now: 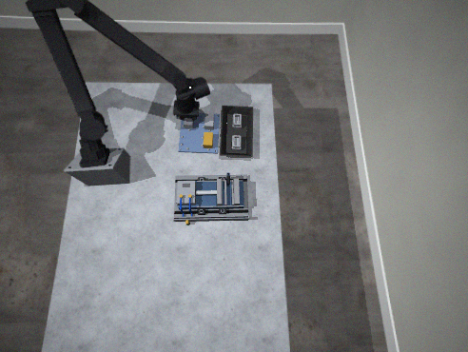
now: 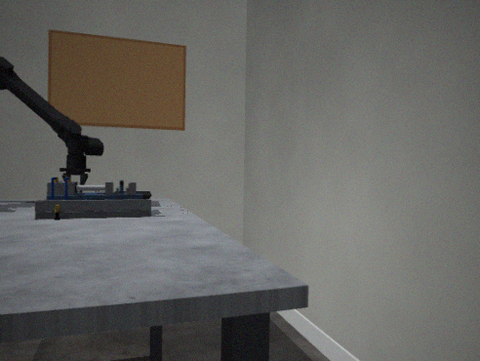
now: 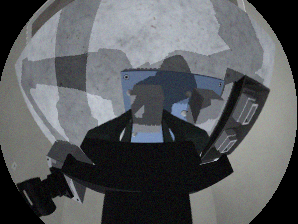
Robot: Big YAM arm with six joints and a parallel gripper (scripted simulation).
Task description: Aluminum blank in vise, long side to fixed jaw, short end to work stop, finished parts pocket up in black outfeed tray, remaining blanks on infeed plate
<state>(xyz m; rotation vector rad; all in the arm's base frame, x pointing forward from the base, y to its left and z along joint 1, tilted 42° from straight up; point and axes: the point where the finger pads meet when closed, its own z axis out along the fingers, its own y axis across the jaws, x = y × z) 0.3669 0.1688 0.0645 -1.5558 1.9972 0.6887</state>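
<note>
Now: hand 40 mm short of the blue infeed plate, 50 mm to the left of it and 40 mm above it. Round my hand: yellow brass blank (70 mm ahead, 110 mm to the right, 20 mm below); vise (40 mm ahead, 350 mm to the right); gray block (20 mm below).
</note>
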